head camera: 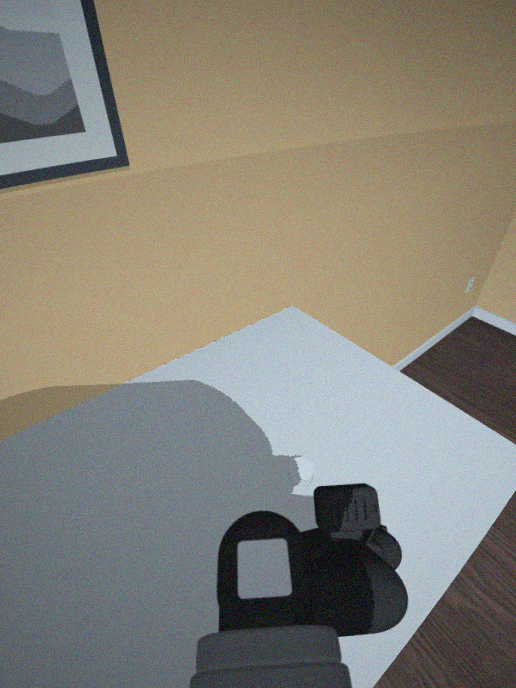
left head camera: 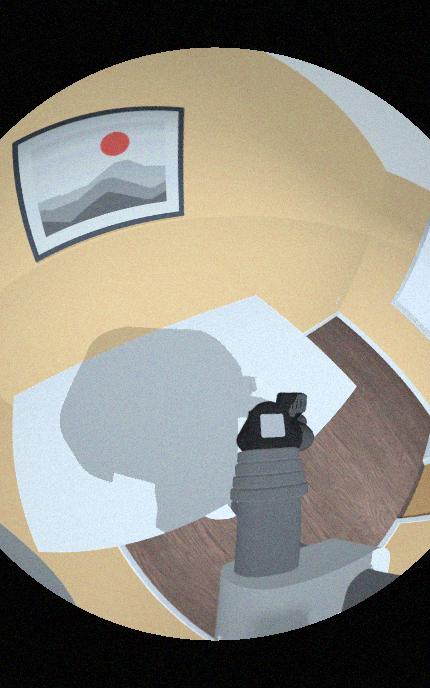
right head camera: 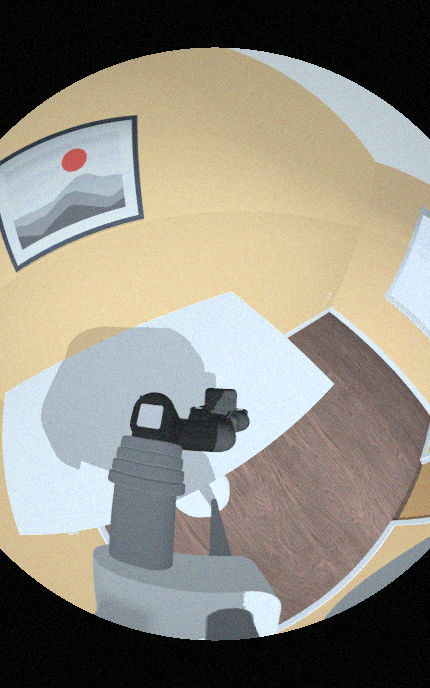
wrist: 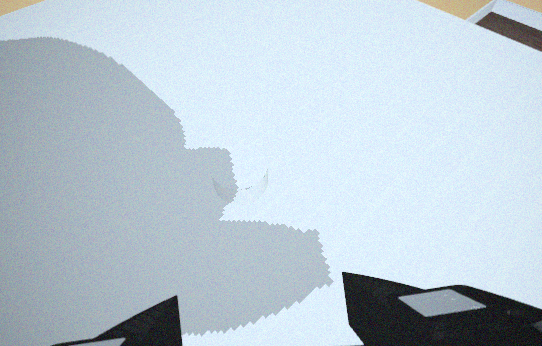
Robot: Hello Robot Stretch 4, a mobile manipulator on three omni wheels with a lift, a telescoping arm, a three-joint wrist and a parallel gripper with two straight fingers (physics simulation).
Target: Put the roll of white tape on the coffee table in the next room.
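Seen in the pictures: gripper, fingertip midpoint: (wrist: 264,309); robot's base, link origin: (right head camera: 200,488).
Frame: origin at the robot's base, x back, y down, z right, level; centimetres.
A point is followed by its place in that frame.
Note:
The roll of white tape (head camera: 304,469) @(x -43.0, y -94.7, z 8.9 cm) (wrist: 257,186) @(x -41.2, y -94.2, z 9.7 cm) lies flat on the white table (head camera: 355,389) @(x -64.9, y -92.3, z 25.4 cm) (left head camera: 304,350) @(x -62.3, y -92.3, z 34.0 cm) (right head camera: 273,355) @(x -56.9, y -92.3, z 32.0 cm) (wrist: 400,125) @(x -47.7, y -92.3, z 25.4 cm), at the edge of the robot's shadow. It is very faint against the white top, and I cannot make it out in the two side head views. My gripper (wrist: 264,309) @(x -29.4, y -100.8, z 8.8 cm) is open and empty above the table. In the wrist view its two black fingers stand wide apart at the bottom, and the tape shows beyond them, slightly left of the middle. In the head views the wrist hides the fingers. The coffee table does not show.
A tan wall with a framed mountain picture (head camera: 105,83) @(x -80.4, y -154.9, z -22.5 cm) (left head camera: 181,162) @(x -80.7, y -162.5, z -22.0 cm) (right head camera: 137,167) @(x -80.8, y -162.7, z -21.9 cm) stands behind the table. Dark wood floor (head camera: 472,611) @(x -32.9, y 2.7, z 79.0 cm) (left head camera: 354,456) @(x -14.1, y 2.8, z 130.9 cm) (right head camera: 314,456) @(x -20.9, y 2.7, z 96.0 cm) lies to the right. The white round base (right head camera: 220,494) @(x 2.5, y -18.6, z 14.1 cm) shows below the table's near edge.

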